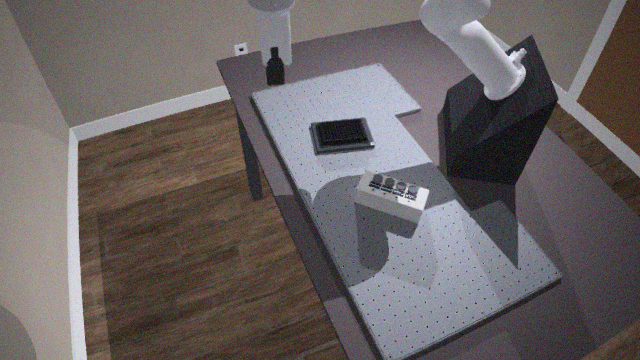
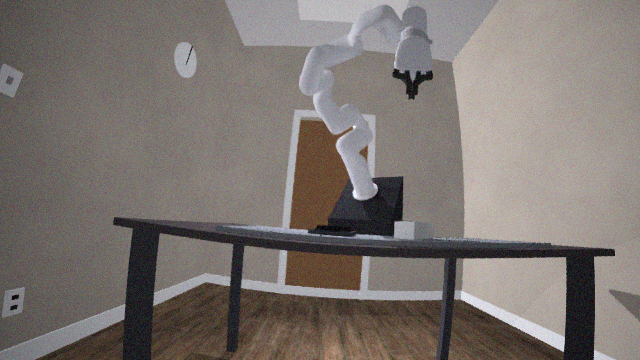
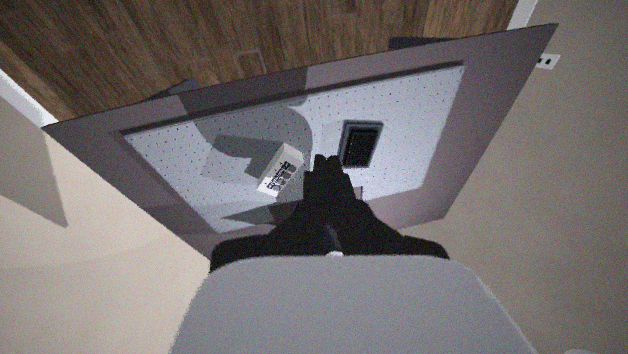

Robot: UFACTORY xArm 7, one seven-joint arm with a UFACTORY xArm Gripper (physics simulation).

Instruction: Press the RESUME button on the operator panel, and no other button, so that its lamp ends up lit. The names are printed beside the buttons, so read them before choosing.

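Seen in the pictures: gripper, fingertip midpoint: (image 1: 275, 82) (image 2: 411, 96) (image 3: 323, 170); arm's base at its link origin: (image 1: 505, 81) (image 2: 365, 191).
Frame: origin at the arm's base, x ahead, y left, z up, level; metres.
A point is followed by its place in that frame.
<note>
The operator panel (image 1: 387, 206) {x 0.432, y 0.038, z -0.176 m} (image 2: 413, 230) {x 0.472, y -0.033, z -0.176 m} (image 3: 295, 154) {x 0.441, y -0.053, z -0.168 m} is a pale box on the perforated board. Several round grey buttons (image 1: 389, 182) {x 0.398, y 0.001, z -0.147 m} (image 3: 288, 168) {x 0.419, y -0.018, z -0.147 m} stand in a row on its top, with dark printed labels beside them. The labels are too small and blurred to read, so I cannot tell which button is RESUME. Tiny dots show beside the labels; I cannot make out a lit lamp. My black gripper (image 1: 275, 80) {x 0.615, y -0.130, z 0.158 m} (image 2: 411, 96) {x 0.615, y -0.130, z 0.158 m} (image 3: 323, 170) {x 0.615, y -0.130, z 0.158 m} is shut and empty. It hangs high above the table, well apart from the panel.
A dark tray-like block (image 1: 342, 135) {x 0.368, y -0.226, z -0.180 m} (image 2: 332, 230) {x 0.416, y -0.264, z -0.189 m} (image 3: 361, 145) {x 0.373, y -0.248, z -0.177 m} lies on the perforated board (image 1: 400, 310) {x 0.574, y 0.252, z -0.202 m} (image 3: 415, 95) {x 0.447, y -0.434, z -0.202 m}. The arm's black pedestal (image 1: 492, 135) {x 0.149, y 0.090, z -0.050 m} (image 2: 390, 207) {x 0.155, y 0.057, z -0.082 m} stands behind the panel. The table (image 1: 575, 200) {x -0.041, y 0.315, z -0.215 m} (image 2: 175, 230) {x 0.516, y -0.661, z -0.223 m} (image 3: 480, 95) {x 0.350, y -0.661, z -0.215 m} extends past the board.
</note>
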